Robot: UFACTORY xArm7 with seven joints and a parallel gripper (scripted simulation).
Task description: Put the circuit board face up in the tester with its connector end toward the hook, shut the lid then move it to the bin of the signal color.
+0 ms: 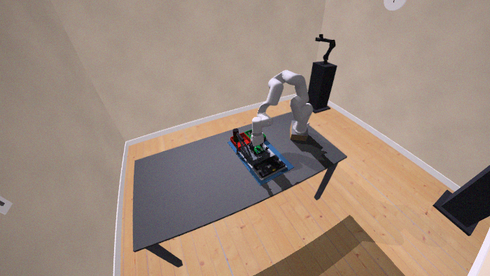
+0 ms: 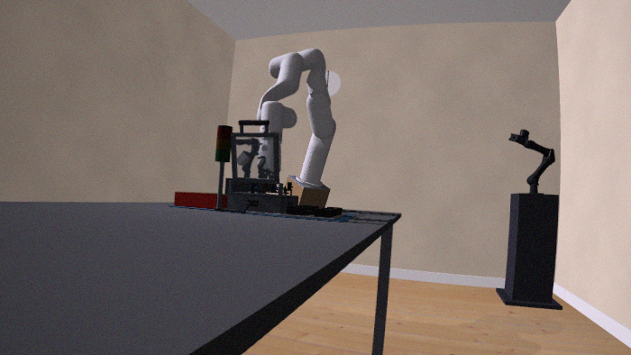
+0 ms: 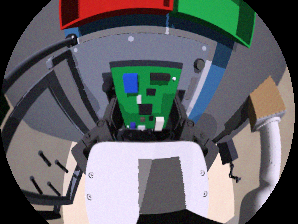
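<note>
My gripper is now right at the green circuit board. From my hand the other things lie so: red bin: 19 cm to the right, 7 cm below, 7 cm ahead; then tester plate: 1 cm to the left, 1 cm below; then clear lid: 12 cm ahead, 10 cm above, 1 cm to the left.
</note>
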